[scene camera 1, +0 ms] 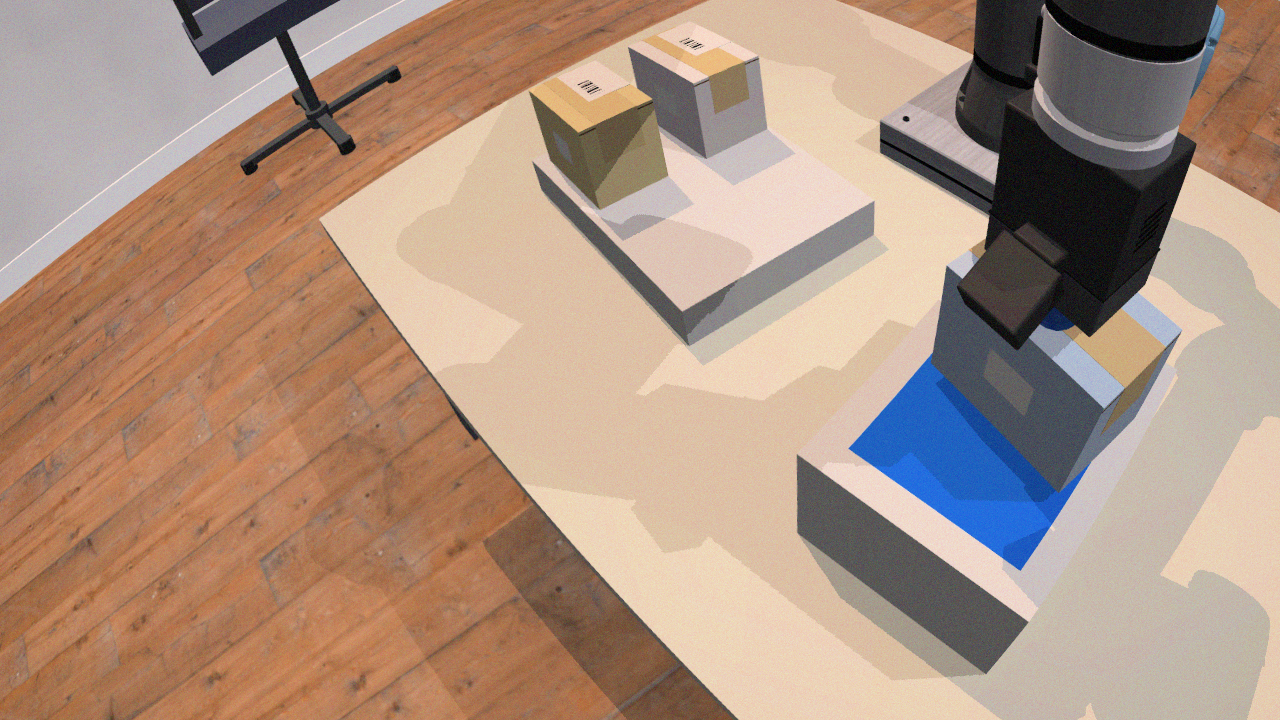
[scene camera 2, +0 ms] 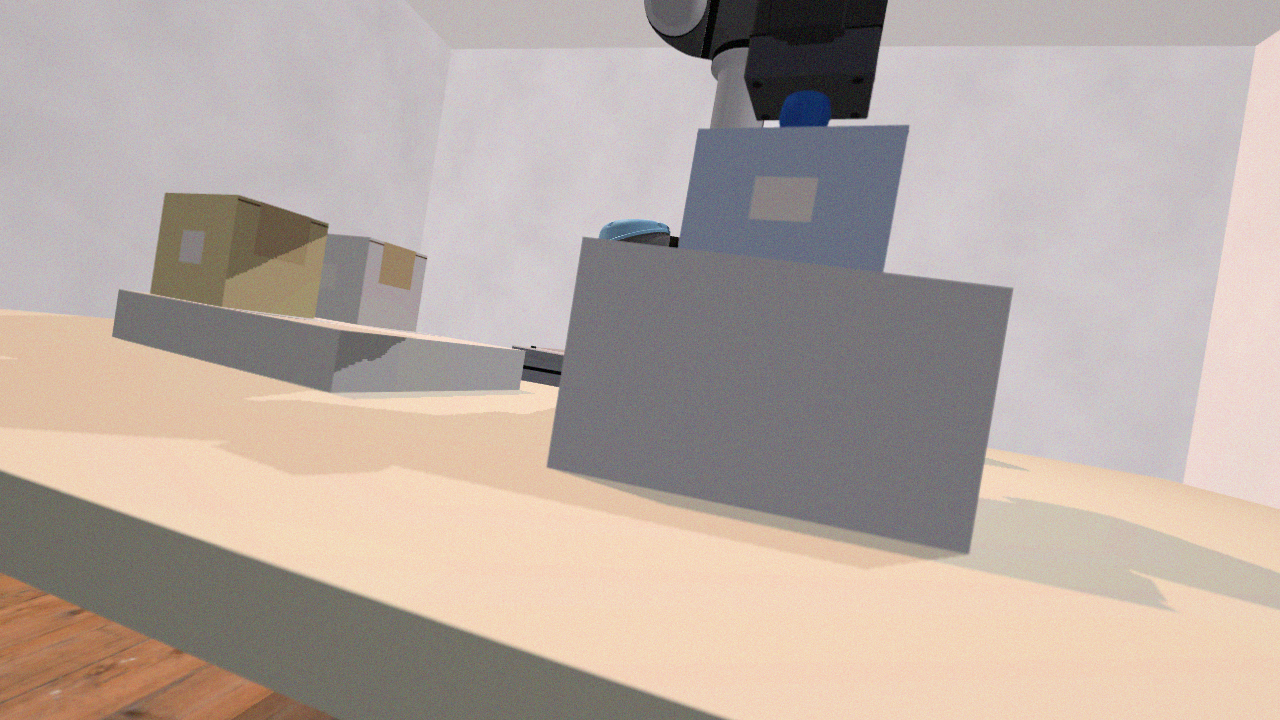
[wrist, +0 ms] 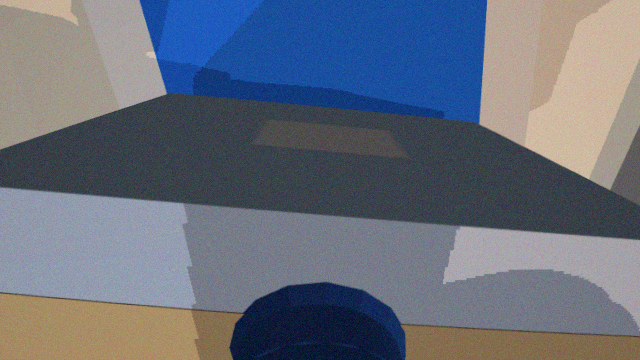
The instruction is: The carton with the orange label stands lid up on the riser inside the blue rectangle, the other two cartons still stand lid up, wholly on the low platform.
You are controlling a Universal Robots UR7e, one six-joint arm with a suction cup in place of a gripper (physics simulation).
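Frame: origin at the arm's base, x right, y ahead, z up, level; metres.
Seen in the pictures: hand, tool point: (scene camera 1: 1049, 321) (scene camera 2: 796, 165) (wrist: 319, 306).
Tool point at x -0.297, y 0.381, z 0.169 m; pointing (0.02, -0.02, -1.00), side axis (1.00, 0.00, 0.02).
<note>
A point is followed by its place in that frame.
The blue-grey carton (scene camera 1: 1011, 394) @(x -0.302, y 0.413, z 0.127 m) (scene camera 2: 792, 241) @(x -0.307, y 0.413, z 0.105 m) (wrist: 200, 165) @(x -0.324, y 0.413, z 0.165 m) is upright, lid up, over the riser (scene camera 1: 895, 564) @(x -0.309, y 0.508, z 0.018 m) (scene camera 2: 769, 385) @(x -0.318, y 0.506, z 0.010 m) (wrist: 510, 60) @(x -0.210, y 0.439, z 0.070 m). It covers the rear part of the blue rectangle (scene camera 1: 948, 510) @(x -0.317, y 0.475, z 0.071 m) (wrist: 350, 45) @(x -0.286, y 0.439, z 0.071 m). A dark shadow strip beside its base suggests a slight gap below; the riser hides its base in scene camera 2. My suction cup (scene camera 1: 1058, 320) (scene camera 2: 805, 109) (wrist: 320, 325) is shut on its lid; the orange label is hidden. The tan carton (scene camera 1: 617, 161) @(x 0.175, y 0.444, z 0.047 m) (scene camera 2: 192, 277) @(x 0.230, y 0.476, z 0.021 m) and pale carton (scene camera 1: 729, 111) @(x 0.173, y 0.304, z 0.046 m) (scene camera 2: 393, 295) @(x 0.174, y 0.299, z 0.040 m) stand lid up on the low platform (scene camera 1: 769, 223) @(x 0.042, y 0.358, z -0.002 m) (scene camera 2: 223, 344) @(x 0.139, y 0.490, z -0.032 m).
The arm's base plate (scene camera 1: 930, 159) @(x 0.028, y 0.129, z -0.019 m) is on the table behind the riser, right of the low platform. A dark wheeled stand (scene camera 1: 315, 111) is on the floor beyond the table. The table's front edge (scene camera 2: 358, 644) @(x -0.253, y 0.661, z -0.061 m) crosses scene camera 2.
</note>
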